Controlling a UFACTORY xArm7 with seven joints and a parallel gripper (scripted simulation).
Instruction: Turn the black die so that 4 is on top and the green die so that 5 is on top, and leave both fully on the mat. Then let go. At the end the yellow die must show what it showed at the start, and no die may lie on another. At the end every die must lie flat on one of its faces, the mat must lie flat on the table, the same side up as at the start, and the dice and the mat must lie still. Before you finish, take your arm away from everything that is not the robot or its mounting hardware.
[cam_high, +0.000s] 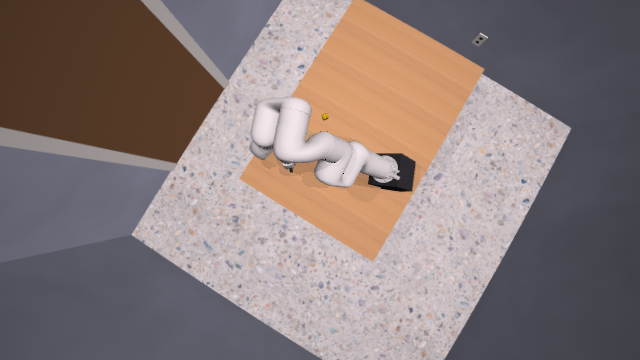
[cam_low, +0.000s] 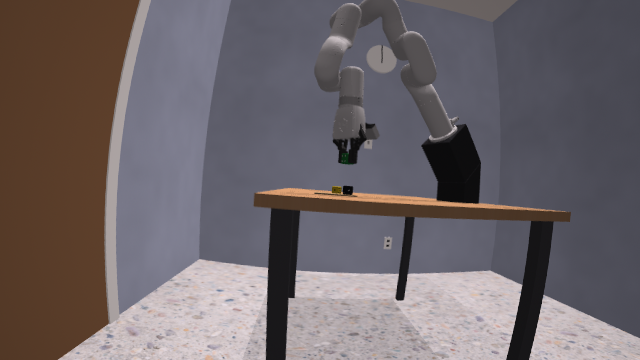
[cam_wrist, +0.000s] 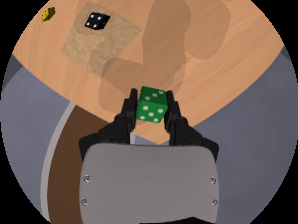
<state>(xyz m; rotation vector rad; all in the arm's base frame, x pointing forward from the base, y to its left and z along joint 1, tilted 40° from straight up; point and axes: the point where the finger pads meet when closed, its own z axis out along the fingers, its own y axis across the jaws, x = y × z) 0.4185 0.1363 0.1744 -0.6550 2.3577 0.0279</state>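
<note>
Now: the tan mat 140 mm to the right of my hand, 120 mm below it and 10 mm ahead of it. From my hand the other things lie so: yellow die 320 mm to the right, 100 mm below, 10 mm behind; then black die 140 mm to the right, 100 mm below, 30 mm behind; then green die 10 mm below.
</note>
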